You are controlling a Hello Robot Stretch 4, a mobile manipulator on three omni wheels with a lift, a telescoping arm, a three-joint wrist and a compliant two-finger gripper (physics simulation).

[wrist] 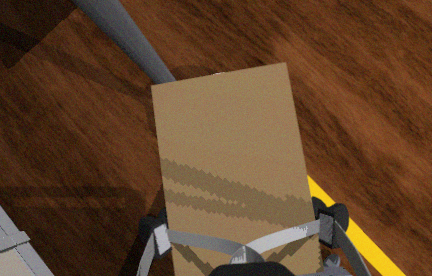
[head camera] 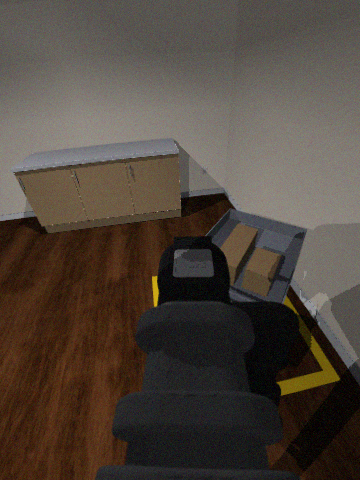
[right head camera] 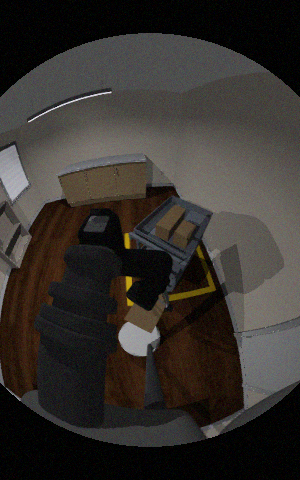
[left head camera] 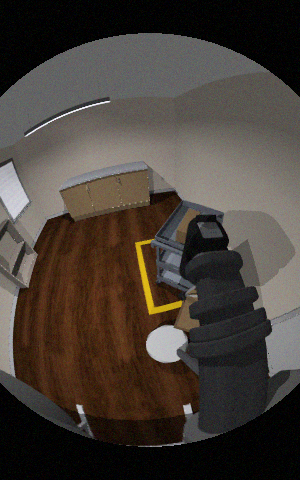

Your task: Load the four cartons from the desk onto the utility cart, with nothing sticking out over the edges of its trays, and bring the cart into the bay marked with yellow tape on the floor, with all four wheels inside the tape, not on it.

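My gripper is shut on a brown carton, one finger at each side. The carton hangs over the floor, beside the cart's near end. The grey cart stands turned at an angle to the yellow tape. Its top tray holds a long carton and a shorter carton, side by side. A fourth carton does not show. The arm hides part of the cart; whether its wheels clear the tape cannot be told.
A white round object with a grey pole is on the near side of the taped bay. A low three-door cabinet stands at the far wall. The right wall runs close beside the bay.
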